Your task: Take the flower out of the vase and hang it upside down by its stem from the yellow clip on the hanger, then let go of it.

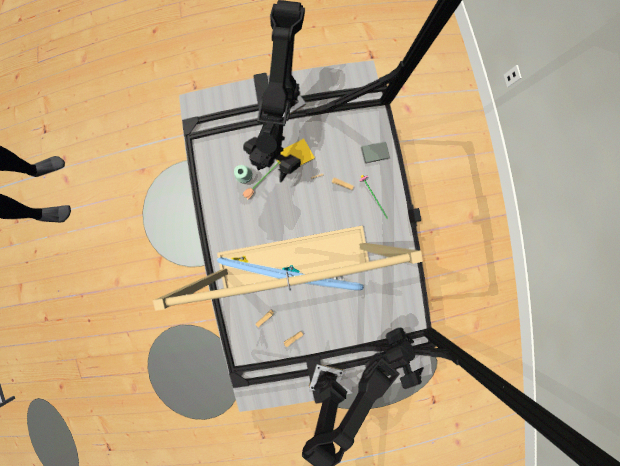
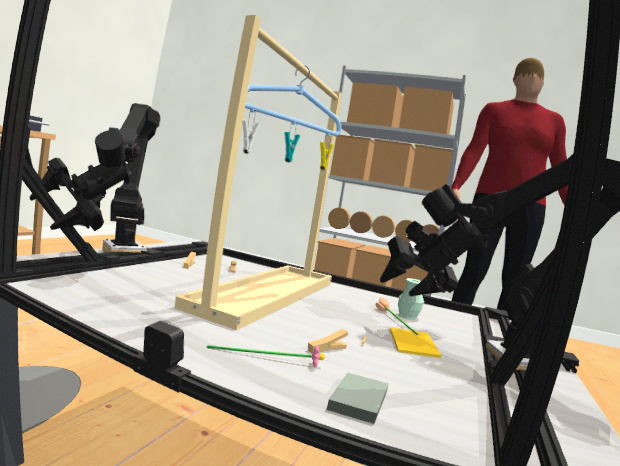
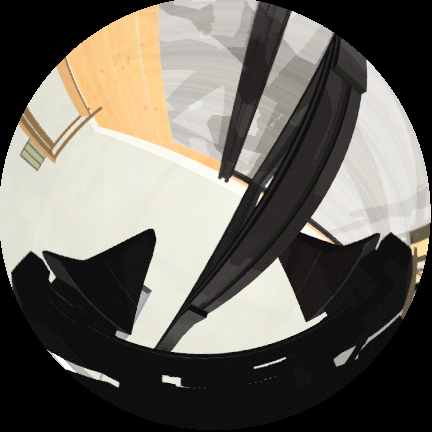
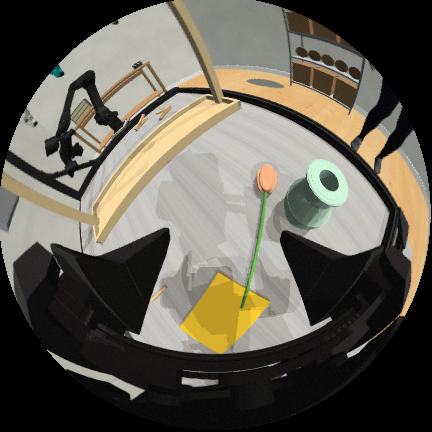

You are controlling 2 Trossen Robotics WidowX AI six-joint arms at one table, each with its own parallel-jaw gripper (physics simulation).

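Places are measured from the left arm's base along level axes (x right, y ahead, z up), in metres.
Pixels of known places: left gripper, fingertip midpoint: (image 2: 39, 213) (image 3: 212, 231); right gripper, fingertip midpoint: (image 1: 269, 175) (image 2: 395, 288) (image 4: 227, 235); left arm's base, origin of the base link: (image 1: 326, 380) (image 2: 124, 243) (image 4: 119, 126).
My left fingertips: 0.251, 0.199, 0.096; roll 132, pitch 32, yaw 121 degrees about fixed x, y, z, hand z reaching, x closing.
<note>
Ahead of a thing's pixels: the offset from my left fingertips to its middle, as dx, dy, dz. "pt": to the spot under its first point.
The orange tulip {pt -0.690, +0.360, -0.101} (image 1: 248, 193) (image 2: 382, 304) (image 4: 267, 179) lies outside the mint vase {-0.725, +0.417, -0.084} (image 1: 243, 173) (image 2: 410, 306) (image 4: 304, 206), its green stem end over a yellow square. The vase stands upright beside the bloom. My right gripper (image 1: 272, 171) (image 2: 396, 287) (image 4: 227, 235) is open and empty above the stem, near the vase. The yellow clip {-0.599, +0.178, +0.217} (image 1: 240, 259) (image 2: 325, 156) hangs at one end of the blue hanger {-0.478, +0.189, +0.269} (image 1: 250, 266) (image 2: 280, 116), holding no flower. My left gripper (image 2: 42, 212) (image 3: 212, 231) is open and empty, away from the flower beside the black frame.
The wooden rack (image 1: 200, 295) (image 2: 228, 175) bears the hanger, with teal {pt -0.476, +0.196, +0.216} (image 2: 291, 146) and white {pt -0.357, +0.207, +0.215} (image 2: 249, 136) clips. A pink flower {pt -0.328, +0.520, -0.099} (image 1: 363, 178) (image 2: 315, 356), a grey-green block {-0.308, +0.629, -0.121} (image 1: 375, 152) (image 2: 358, 396) and wooden pegs {-0.391, +0.484, -0.113} (image 1: 342, 183) (image 2: 328, 340) lie around. The yellow square {pt -0.550, +0.561, -0.123} (image 1: 304, 150) (image 2: 416, 345) (image 4: 215, 320) lies flat.
</note>
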